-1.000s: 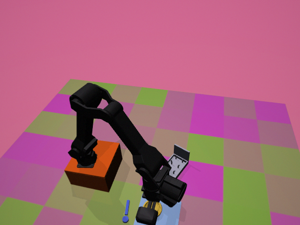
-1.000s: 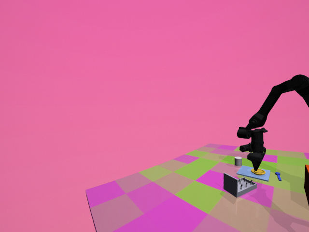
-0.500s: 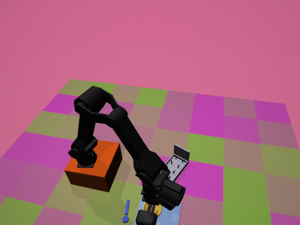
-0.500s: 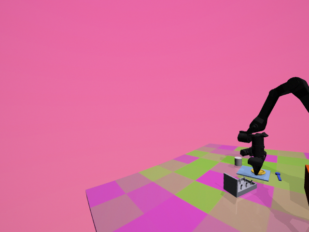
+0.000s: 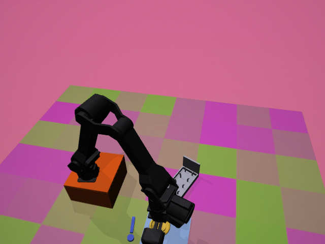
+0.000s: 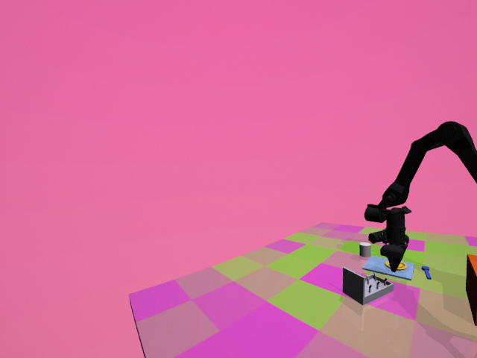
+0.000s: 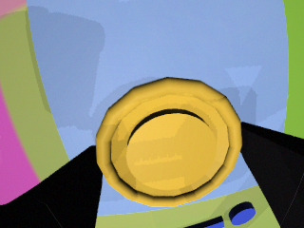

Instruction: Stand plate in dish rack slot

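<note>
Now: gripper tip 2 cm short of the light blue mat, 1 cm to the left of it and 1 cm above it. The rest, counted from my gripper tip: blue spoon (9 cm behind, 2 cm to the right); then yellow plate (1 cm above); then cup (11 cm ahead, 10 cm to the right, 2 cm above).
</note>
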